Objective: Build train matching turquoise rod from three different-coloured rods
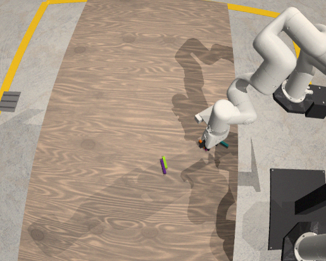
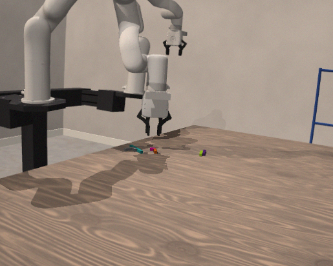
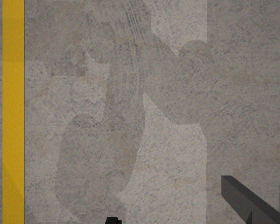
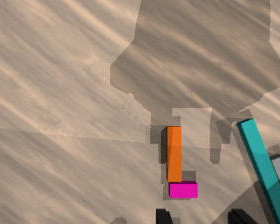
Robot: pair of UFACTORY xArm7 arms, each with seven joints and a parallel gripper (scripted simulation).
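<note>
My right hand is 10 mm short of the magenta rod, 10 mm to the left of it and 70 mm above it. Round my right hand: turquoise rod (40 mm behind, 50 mm to the right, 70 mm below); grey rod (50 mm behind, 60 mm to the right, 70 mm below); orange rod (30 mm ahead, 30 mm to the right, 70 mm below).
</note>
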